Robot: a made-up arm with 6 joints.
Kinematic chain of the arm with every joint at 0, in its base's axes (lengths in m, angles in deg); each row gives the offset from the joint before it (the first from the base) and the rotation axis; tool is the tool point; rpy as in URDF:
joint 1: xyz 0 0 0.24 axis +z
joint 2: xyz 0 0 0 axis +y
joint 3: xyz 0.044 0 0.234 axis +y
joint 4: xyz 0.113 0 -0.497 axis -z
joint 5: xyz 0 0 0 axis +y
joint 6: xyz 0.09 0 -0.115 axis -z
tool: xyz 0 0 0 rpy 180 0 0
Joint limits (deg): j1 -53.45..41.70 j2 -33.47..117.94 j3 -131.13..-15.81 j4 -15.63..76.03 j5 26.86..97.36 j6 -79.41..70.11
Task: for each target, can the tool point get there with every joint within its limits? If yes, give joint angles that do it. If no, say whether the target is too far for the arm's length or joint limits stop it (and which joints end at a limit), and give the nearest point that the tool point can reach.
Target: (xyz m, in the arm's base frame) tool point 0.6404 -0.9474 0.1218
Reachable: no: too far | nearest point 0.5096 -0.7062 0.1499 | short by 0.276 m
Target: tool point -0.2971 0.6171 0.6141
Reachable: no: joint limits stop it (at a limit: joint 1, joint 2, joint 3) | nearest point -0.2163 0.3406 0.2049 | short by 0.500 m
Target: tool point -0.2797 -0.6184 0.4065
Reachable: no: joint limits stop it (at a limit: joint 1, joint 2, joint 3, joint 4) | nearest point -0.2894 -0.2928 0.1996 | short by 0.386 m
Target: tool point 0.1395 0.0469 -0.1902
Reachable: yes | joints -9.11 36.79 -29.91 38.21 87.29 29.67
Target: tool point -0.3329 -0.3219 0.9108
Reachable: no: joint limits stop it (at a limit: joint 1, joint 2, joint 4, joint 5) | nearest point 0.0269 -0.0931 1.0009 | short by 0.436 m
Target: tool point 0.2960 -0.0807 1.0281
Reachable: yes | joints -15.32 -20.23 -117.81 29.46 38.34 18.42
